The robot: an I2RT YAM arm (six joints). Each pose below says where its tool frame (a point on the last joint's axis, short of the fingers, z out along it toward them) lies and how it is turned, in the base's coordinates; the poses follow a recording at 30 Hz.
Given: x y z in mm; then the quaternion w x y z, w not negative.
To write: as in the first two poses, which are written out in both.
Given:
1: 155, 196, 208, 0.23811, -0.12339, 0.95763, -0.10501
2: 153, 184, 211, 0.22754, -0.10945, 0.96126, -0.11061
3: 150, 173, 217, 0.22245, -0.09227, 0.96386, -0.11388
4: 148, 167, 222, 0.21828, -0.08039, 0.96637, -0.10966
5: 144, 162, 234, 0.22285, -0.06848, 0.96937, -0.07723
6: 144, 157, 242, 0.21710, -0.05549, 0.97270, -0.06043
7: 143, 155, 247, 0.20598, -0.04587, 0.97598, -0.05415
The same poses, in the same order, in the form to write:
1: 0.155, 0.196, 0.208, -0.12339, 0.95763, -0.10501, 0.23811
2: 0.153, 0.184, 0.211, -0.10945, 0.96126, -0.11061, 0.22754
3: 0.150, 0.173, 0.217, -0.09227, 0.96386, -0.11388, 0.22245
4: 0.148, 0.167, 0.222, -0.08039, 0.96637, -0.10966, 0.21828
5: 0.144, 0.162, 0.234, -0.06848, 0.96937, -0.07723, 0.22285
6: 0.144, 0.157, 0.242, -0.05549, 0.97270, -0.06043, 0.21710
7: 0.143, 0.155, 0.247, -0.04587, 0.97598, -0.05415, 0.20598
